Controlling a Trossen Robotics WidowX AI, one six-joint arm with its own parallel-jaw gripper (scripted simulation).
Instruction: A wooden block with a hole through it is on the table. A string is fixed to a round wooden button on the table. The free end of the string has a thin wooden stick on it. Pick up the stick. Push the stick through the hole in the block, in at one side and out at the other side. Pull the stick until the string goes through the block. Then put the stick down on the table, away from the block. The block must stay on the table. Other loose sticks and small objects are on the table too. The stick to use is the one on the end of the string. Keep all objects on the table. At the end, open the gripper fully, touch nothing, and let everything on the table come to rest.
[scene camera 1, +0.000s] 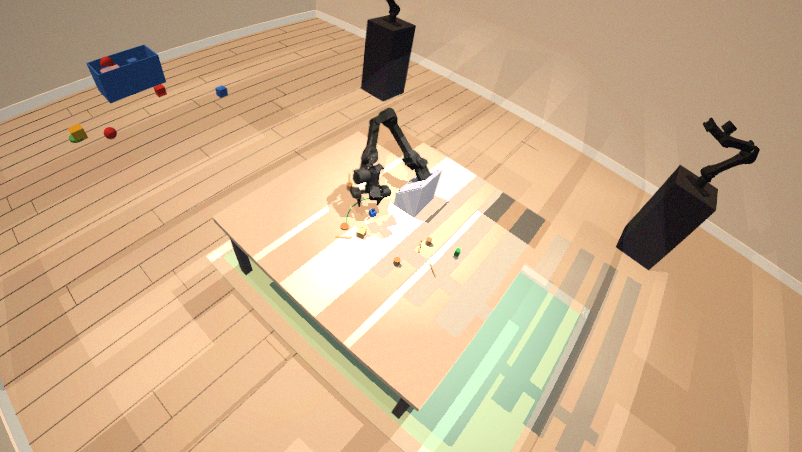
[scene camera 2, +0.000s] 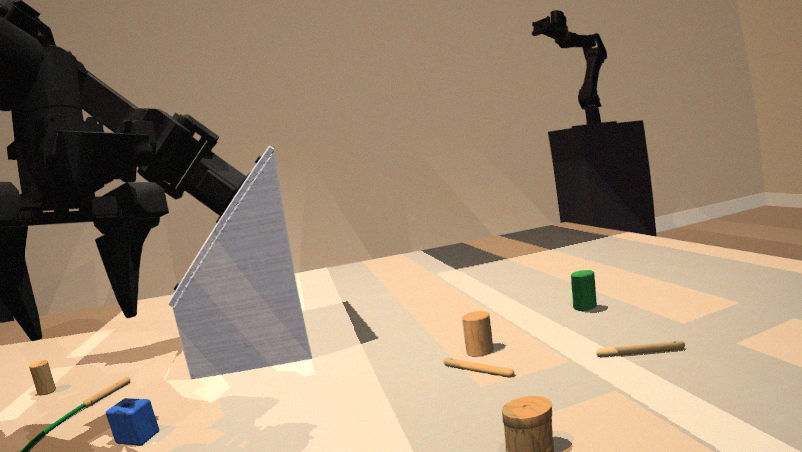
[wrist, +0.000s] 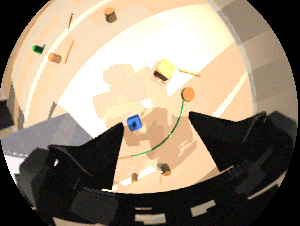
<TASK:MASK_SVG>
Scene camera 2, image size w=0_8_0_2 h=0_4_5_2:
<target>my gripper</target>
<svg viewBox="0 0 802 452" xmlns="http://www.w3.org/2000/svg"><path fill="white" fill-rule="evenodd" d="M153 121L124 120L119 133L105 133L101 118L87 117L86 121L83 121L82 111L74 107L52 106L25 114L14 123L14 141L7 146L7 156L10 160L17 160L22 194L19 193L19 190L13 183L0 182L0 299L2 299L31 341L41 340L42 338L38 309L25 259L28 226L93 222L96 229L105 234L95 239L118 304L126 318L136 317L142 246L151 229L159 224L160 217L169 213L165 190L154 182L133 183L136 181L137 167L152 166L155 160L157 141ZM126 182L102 197L95 197L96 191L105 187L105 184L114 181L114 179Z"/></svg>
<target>green peg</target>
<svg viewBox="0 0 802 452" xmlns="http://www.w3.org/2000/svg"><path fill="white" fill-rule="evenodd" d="M574 271L571 274L573 309L587 311L596 308L595 272L592 270Z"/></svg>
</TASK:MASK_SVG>
